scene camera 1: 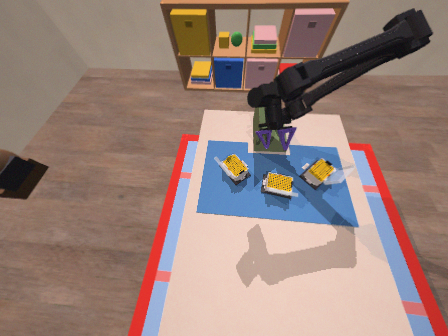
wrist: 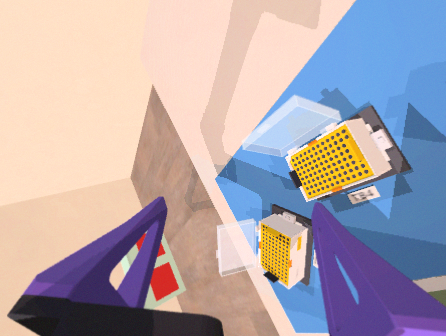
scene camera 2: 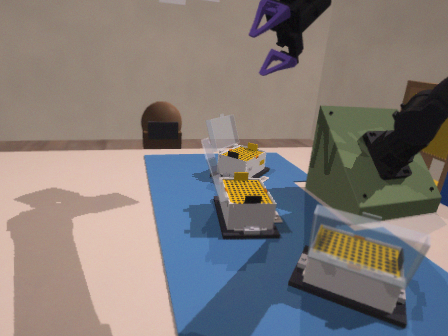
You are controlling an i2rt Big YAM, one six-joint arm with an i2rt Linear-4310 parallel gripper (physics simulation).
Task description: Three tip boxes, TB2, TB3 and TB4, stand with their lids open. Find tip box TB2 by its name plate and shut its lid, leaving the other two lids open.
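Places are measured from the arm's base along level axes (x back, y right, z up), in centimetres.
Where they show: gripper, fingertip midpoint: (scene camera 1: 275, 149) (wrist: 236, 205) (scene camera 2: 256, 56); arm's base, link origin: (scene camera 2: 384, 155).
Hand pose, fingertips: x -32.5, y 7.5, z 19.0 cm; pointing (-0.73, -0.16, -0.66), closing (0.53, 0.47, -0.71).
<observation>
Things, the pixels of their top centre, and the offset from my fingertips. "pt": a spot on its surface instead. Level surfaces: height alone.
- blue mat, surface height: dz -30.6 cm
- left box, top centre: (scene camera 2: 247, 151) (scene camera 1: 236, 163) dx +6.7, dy +13.5, dz -24.0 cm
- middle box, top centre: (wrist: 318, 167) (scene camera 2: 247, 183) (scene camera 1: 280, 181) dx -2.9, dy -8.1, dz -23.2 cm
- right box, top centre: (scene camera 2: 359, 242) (wrist: 276, 257) (scene camera 1: 320, 167) dx +5.7, dy -29.3, dz -24.0 cm
- name plate, surface spot: (wrist: 364, 194) pt dx +3.6, dy -9.1, dz -30.4 cm
- table, surface height: dz -31.0 cm
Three tip boxes with yellow tip racks and clear open lids stand on the blue mat (scene camera 1: 215, 200) (scene camera 2: 170, 225) (wrist: 425, 40): a left box (scene camera 1: 235, 167) (scene camera 2: 243, 162) (wrist: 282, 250), a middle box (scene camera 1: 278, 184) (scene camera 2: 250, 215) (wrist: 332, 162) and a right box (scene camera 1: 320, 172) (scene camera 2: 350, 280). A name plate (wrist: 364, 194) lies beside the middle box; its text is too small to read. I cannot tell which box is TB2. My gripper (scene camera 1: 276, 149) (scene camera 2: 256, 55) (wrist: 236, 205) is open and empty, high above the boxes. In the wrist view its right finger partly covers the area beside the left box.
A green sloped block (scene camera 1: 260, 132) (scene camera 2: 345, 170) stands at the mat's back edge, with the black arm mounted on it. The table (scene camera 1: 200, 280) has a red and light-blue border. A shelf unit (scene camera 1: 255, 5) stands behind it. A brown, black-fronted object (scene camera 1: 22, 175) (scene camera 2: 161, 122) stands off to the side.
</observation>
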